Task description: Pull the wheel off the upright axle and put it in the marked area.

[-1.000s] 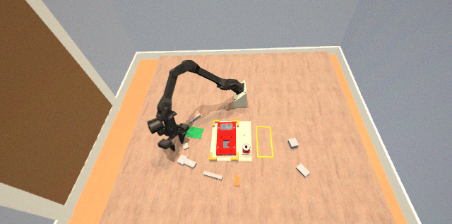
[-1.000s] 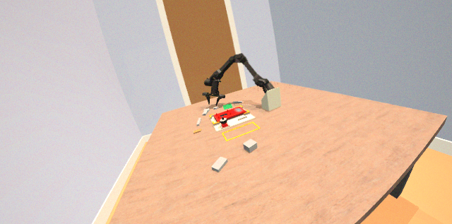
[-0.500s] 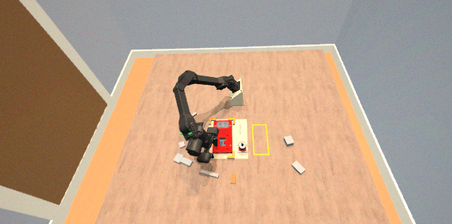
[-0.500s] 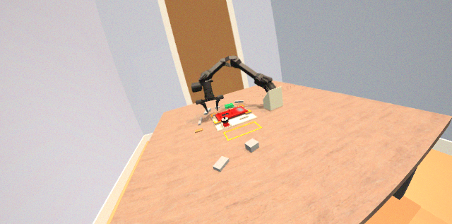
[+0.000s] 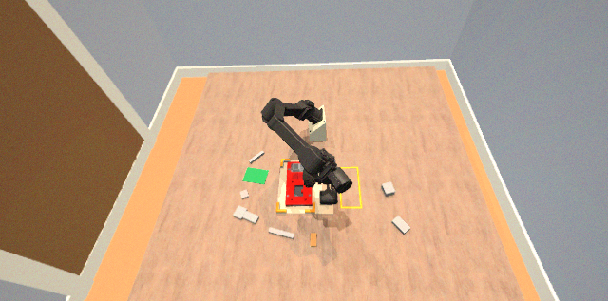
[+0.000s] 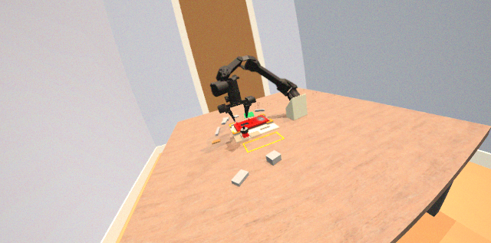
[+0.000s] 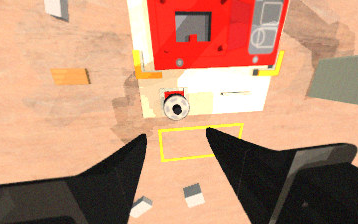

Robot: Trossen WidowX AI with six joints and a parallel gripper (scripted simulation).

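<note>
My gripper tip is 10 mm past the wheel, 10 mm to the left of it and 70 mm above it. The rest, counted from my gripper tip: green patch 120 mm behind, 320 mm to the right, 110 mm below.
</note>
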